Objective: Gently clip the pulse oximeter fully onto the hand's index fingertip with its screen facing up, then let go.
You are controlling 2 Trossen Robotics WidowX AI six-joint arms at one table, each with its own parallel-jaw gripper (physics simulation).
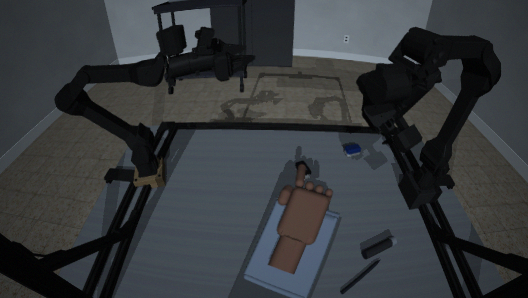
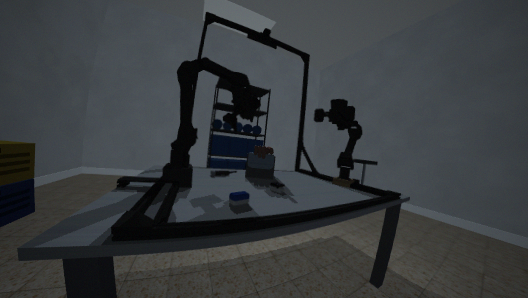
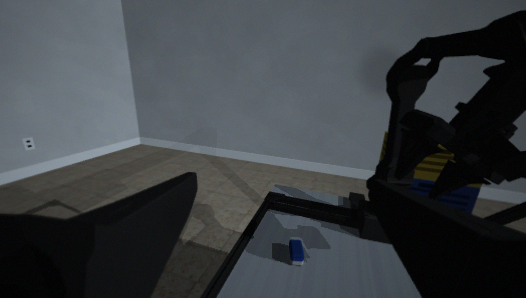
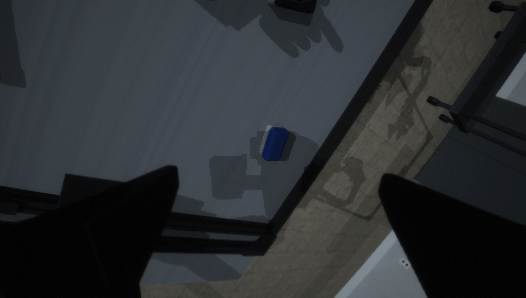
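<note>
The pulse oximeter (image 1: 352, 149) (image 2: 239, 197) (image 3: 296, 251) (image 4: 273, 143), blue on top and white beneath, lies on the table at the back right, apart from the hand. The brown model hand (image 1: 304, 216) (image 2: 264, 151) rests on a pale pad (image 1: 263, 266), its index finger (image 1: 300, 174) stretched out with a small black piece (image 1: 302, 164) (image 2: 277, 185) at its tip. My right gripper (image 1: 393, 133) (image 2: 243, 118) (image 4: 281, 179) is open and empty, high above and just right of the oximeter. My left gripper (image 1: 246, 60) (image 2: 319, 115) is open and empty, raised far off at the left.
A grey roll (image 1: 376, 245) and a black pen (image 1: 360, 275) (image 2: 222, 172) lie at the front right. A black frame (image 1: 263, 126) (image 2: 263, 217) rims the table. A shelf rack (image 2: 215, 118) holding blue boxes and a cart (image 1: 198, 4) stand beyond it.
</note>
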